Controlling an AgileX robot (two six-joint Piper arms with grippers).
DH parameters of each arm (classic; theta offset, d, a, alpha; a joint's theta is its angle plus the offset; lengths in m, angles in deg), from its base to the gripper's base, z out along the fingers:
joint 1: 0 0.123 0 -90
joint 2: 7.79 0 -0.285 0
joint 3: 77.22 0 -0.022 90
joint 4: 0 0.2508 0 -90
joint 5: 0 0 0.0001 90
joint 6: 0 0.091 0 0
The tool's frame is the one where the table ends.
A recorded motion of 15 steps. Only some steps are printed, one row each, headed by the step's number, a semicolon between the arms.
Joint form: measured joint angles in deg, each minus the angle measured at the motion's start. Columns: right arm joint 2, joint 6, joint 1, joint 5, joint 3, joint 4; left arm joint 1, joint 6, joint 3, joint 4, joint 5, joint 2.
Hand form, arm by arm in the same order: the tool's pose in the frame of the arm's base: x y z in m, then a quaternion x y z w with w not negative. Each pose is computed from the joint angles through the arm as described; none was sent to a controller.
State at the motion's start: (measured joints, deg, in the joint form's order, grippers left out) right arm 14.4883 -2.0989 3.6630 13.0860 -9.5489 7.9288; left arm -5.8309 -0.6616 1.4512 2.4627 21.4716 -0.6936
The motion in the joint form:
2: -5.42 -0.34 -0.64 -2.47 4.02 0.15; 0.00 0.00 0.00 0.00 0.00 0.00
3: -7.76 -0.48 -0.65 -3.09 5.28 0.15; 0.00 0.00 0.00 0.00 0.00 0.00
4: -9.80 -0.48 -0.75 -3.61 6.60 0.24; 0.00 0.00 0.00 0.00 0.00 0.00
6: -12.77 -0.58 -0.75 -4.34 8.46 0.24; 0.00 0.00 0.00 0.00 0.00 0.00
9: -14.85 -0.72 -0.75 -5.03 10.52 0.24; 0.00 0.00 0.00 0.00 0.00 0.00
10: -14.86 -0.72 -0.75 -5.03 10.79 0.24; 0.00 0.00 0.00 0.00 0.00 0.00
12: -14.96 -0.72 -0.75 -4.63 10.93 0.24; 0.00 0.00 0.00 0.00 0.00 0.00
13: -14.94 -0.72 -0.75 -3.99 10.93 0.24; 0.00 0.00 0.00 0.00 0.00 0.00
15: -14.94 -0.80 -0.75 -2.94 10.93 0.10; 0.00 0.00 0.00 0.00 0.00 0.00
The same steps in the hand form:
2: 0.0670 0.0059 0.2196 0.00806 0.76070 0.05807 0.64645; 0.0524 -0.0039 0.1716 0.04772 0.80358 -0.01542 0.59309
3: 0.0637 0.0056 0.2157 0.00745 0.75103 0.05744 0.65772; 0.0524 -0.0039 0.1716 0.04772 0.80358 -0.01542 0.59309
4: 0.0611 0.0053 0.2110 0.00885 0.74385 0.05758 0.66581; 0.0524 -0.0039 0.1716 0.04772 0.80358 -0.01542 0.59309
6: 0.0579 0.0049 0.2042 0.00854 0.73307 0.05717 0.67769; 0.0524 -0.0039 0.1716 0.04772 0.80358 -0.01542 0.59309
9: 0.0564 0.0047 0.1951 0.00818 0.72889 0.05608 0.68228; 0.0524 -0.0039 0.1716 0.04772 0.80358 -0.01542 0.59309
10: 0.0566 0.0047 0.1935 0.00823 0.73044 0.05598 0.68063; 0.0524 -0.0039 0.1716 0.04772 0.80358 -0.01542 0.59309
12: 0.0565 0.0048 0.1922 0.00792 0.73303 0.05612 0.67783; 0.0524 -0.0039 0.1716 0.04772 0.80358 -0.01542 0.59309
13: 0.0564 0.0049 0.1912 0.00743 0.73691 0.05636 0.67360; 0.0524 -0.0039 0.1716 0.04772 0.80358 -0.01542 0.59309
15: 0.0562 0.0051 0.1895 0.00534 0.74304 0.05533 0.66693; 0.0524 -0.0039 0.1716 0.04772 0.80358 -0.01542 0.59309

